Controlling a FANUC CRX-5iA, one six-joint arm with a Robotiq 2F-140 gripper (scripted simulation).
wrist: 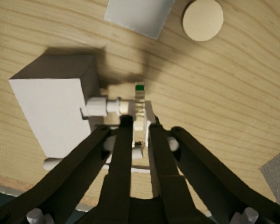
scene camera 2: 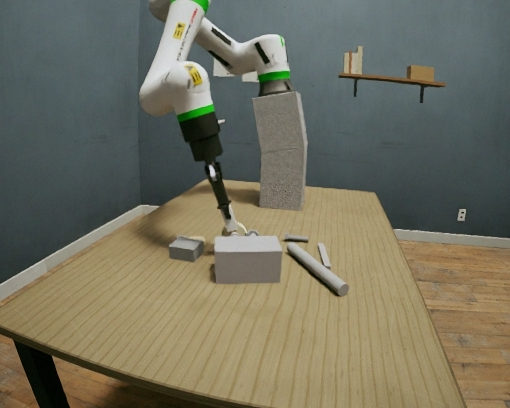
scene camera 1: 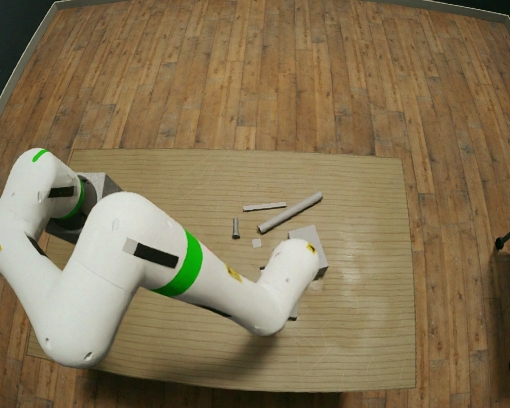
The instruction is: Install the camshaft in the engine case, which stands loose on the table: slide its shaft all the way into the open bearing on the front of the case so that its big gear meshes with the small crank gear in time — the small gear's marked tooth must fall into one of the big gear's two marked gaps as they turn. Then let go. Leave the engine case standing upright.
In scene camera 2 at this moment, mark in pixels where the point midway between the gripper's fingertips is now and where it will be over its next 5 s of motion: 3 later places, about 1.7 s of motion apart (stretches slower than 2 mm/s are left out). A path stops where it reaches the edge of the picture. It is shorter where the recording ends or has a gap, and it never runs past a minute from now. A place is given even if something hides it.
My gripper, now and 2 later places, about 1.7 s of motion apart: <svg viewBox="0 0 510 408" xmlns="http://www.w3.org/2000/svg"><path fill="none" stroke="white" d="M232 228L232 228L226 202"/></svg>
